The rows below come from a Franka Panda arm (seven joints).
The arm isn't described. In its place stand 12 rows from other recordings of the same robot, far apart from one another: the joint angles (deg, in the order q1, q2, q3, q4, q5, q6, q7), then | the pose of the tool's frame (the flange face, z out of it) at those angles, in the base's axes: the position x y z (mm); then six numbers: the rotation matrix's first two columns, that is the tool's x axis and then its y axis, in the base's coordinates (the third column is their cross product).
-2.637 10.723 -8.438 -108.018 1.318 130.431 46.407 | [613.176, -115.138, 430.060, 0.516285, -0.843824, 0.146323, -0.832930, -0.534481, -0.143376]
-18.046 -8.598 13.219 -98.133 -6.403 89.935 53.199 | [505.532, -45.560, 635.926, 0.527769, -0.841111, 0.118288, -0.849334, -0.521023, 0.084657]
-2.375 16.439 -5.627 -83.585 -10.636 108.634 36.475 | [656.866, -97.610, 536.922, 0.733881, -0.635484, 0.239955, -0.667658, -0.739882, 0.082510]
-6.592 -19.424 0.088 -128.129 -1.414 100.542 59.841 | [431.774, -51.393, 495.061, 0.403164, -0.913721, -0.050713, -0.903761, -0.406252, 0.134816]
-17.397 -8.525 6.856 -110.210 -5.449 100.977 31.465 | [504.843, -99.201, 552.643, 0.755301, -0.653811, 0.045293, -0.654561, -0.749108, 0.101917]
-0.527 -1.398 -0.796 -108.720 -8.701 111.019 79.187 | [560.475, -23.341, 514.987, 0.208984, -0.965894, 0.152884, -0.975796, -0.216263, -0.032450]
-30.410 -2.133 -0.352 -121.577 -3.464 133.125 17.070 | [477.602, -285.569, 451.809, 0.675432, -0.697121, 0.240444, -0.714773, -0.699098, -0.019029]
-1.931 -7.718 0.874 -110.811 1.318 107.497 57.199 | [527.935, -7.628, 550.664, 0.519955, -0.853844, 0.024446, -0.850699, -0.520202, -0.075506]
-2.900 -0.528 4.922 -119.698 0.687 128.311 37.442 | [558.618, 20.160, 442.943, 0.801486, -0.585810, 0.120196, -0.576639, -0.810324, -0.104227]
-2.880 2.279 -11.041 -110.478 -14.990 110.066 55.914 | [544.031, -152.462, 464.750, 0.441165, -0.880912, 0.171371, -0.892587, -0.410908, 0.185586]
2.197 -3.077 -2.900 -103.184 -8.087 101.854 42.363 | [549.128, -19.513, 563.315, 0.746989, -0.655240, 0.112554, -0.664138, -0.743193, 0.081149]
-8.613 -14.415 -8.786 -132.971 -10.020 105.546 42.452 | [415.829, -146.231, 423.657, 0.554405, -0.827179, -0.091707, -0.793938, -0.558712, 0.239799]
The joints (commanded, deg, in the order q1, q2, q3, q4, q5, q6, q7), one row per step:
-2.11, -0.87, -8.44, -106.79, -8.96, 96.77, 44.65
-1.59, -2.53, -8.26, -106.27, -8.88, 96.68, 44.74
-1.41, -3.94, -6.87, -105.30, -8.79, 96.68, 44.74
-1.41, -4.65, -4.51, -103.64, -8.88, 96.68, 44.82
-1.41, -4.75, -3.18, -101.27, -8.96, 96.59, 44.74
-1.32, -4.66, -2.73, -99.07, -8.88, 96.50, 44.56
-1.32, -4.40, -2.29, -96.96, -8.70, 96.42, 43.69
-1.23, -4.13, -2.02, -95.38, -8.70, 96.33, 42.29
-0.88, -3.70, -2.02, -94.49, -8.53, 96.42, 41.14
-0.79, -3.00, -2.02, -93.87, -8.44, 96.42, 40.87
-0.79, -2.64, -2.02, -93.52, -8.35, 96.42, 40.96
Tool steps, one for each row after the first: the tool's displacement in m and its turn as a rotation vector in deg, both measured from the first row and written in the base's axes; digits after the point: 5 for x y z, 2 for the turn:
-0.00289, 0.00652, 0.01944, -0.08, -2.11, 0.58
-0.00315, 0.02107, 0.04047, -0.24, -4.49, 2.12
0.00025, 0.04286, 0.06098, -0.69, -6.83, 4.41
0.00435, 0.05506, 0.08165, -1.09, -9.18, 5.81
0.00738, 0.06011, 0.09912, -1.26, -11.17, 6.49
0.01046, 0.06448, 0.11427, -1.25, -12.83, 7.74
0.01278, 0.06784, 0.12489, -1.33, -13.84, 9.47
0.01580, 0.07137, 0.12843, -1.15, -14.25, 10.94
0.01976, 0.07230, 0.12696, -1.05, -14.14, 11.29
0.02177, 0.07241, 0.12644, -0.98, -14.15, 11.19

